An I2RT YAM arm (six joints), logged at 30 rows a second.
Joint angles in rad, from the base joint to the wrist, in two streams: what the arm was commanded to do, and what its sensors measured. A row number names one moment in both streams.
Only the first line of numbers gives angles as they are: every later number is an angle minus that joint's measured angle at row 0.
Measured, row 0: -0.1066, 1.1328, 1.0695, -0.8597, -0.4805, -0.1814
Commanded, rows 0 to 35: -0.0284, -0.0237, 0.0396, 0.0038, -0.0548, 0.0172; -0.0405, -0.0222, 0.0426, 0.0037, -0.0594, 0.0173; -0.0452, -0.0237, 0.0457, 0.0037, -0.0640, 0.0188; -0.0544, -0.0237, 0.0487, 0.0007, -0.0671, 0.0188; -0.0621, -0.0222, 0.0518, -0.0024, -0.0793, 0.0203; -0.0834, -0.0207, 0.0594, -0.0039, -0.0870, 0.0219; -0.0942, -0.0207, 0.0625, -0.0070, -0.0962, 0.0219; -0.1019, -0.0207, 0.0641, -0.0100, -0.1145, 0.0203; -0.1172, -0.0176, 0.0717, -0.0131, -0.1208, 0.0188; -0.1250, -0.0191, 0.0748, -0.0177, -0.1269, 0.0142; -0.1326, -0.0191, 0.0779, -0.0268, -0.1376, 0.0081; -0.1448, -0.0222, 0.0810, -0.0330, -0.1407, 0.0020; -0.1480, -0.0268, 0.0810, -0.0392, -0.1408, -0.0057; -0.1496, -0.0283, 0.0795, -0.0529, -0.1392, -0.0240; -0.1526, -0.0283, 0.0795, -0.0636, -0.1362, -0.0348; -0.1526, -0.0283, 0.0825, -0.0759, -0.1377, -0.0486; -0.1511, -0.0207, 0.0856, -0.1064, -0.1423, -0.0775; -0.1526, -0.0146, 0.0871, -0.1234, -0.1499, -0.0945; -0.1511, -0.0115, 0.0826, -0.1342, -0.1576, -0.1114; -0.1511, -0.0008, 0.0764, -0.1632, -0.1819, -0.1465; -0.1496, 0.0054, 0.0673, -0.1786, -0.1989, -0.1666; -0.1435, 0.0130, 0.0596, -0.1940, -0.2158, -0.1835; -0.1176, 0.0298, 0.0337, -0.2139, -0.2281, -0.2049; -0.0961, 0.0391, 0.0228, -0.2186, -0.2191, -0.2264; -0.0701, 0.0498, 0.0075, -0.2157, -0.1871, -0.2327; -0.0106, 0.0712, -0.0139, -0.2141, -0.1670, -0.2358; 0.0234, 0.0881, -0.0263, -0.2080, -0.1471, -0.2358; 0.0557, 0.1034, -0.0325, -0.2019, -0.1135, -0.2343; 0.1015, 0.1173, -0.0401, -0.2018, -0.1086, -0.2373; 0.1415, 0.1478, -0.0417, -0.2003, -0.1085, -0.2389; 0.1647, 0.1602, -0.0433, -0.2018, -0.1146, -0.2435; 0.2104, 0.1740, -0.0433, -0.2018, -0.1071, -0.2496; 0.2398, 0.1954, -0.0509, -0.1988, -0.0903, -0.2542; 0.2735, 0.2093, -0.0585, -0.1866, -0.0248, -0.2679; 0.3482, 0.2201, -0.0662, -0.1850, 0.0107, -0.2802; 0.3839, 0.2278, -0.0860, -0.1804, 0.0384, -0.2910
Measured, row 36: 0.2518, 0.2068, -0.0534, -0.1945, -0.0843, -0.2228
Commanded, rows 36 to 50: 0.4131, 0.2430, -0.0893, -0.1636, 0.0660, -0.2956; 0.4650, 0.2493, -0.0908, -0.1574, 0.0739, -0.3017; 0.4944, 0.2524, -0.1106, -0.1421, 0.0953, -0.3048; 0.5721, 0.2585, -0.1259, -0.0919, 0.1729, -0.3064; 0.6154, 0.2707, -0.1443, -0.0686, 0.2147, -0.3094; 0.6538, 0.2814, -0.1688, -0.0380, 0.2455, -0.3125; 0.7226, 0.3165, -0.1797, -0.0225, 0.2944, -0.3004; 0.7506, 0.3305, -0.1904, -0.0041, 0.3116, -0.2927; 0.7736, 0.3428, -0.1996, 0.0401, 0.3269, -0.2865; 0.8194, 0.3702, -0.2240, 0.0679, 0.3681, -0.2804; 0.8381, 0.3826, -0.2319, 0.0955, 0.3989, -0.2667; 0.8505, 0.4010, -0.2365, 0.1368, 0.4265, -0.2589; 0.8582, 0.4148, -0.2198, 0.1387, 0.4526, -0.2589; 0.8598, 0.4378, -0.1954, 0.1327, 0.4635, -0.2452; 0.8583, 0.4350, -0.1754, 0.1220, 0.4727, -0.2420
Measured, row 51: 0.8499, 0.4074, -0.2221, 0.0187, 0.3483, -0.2754
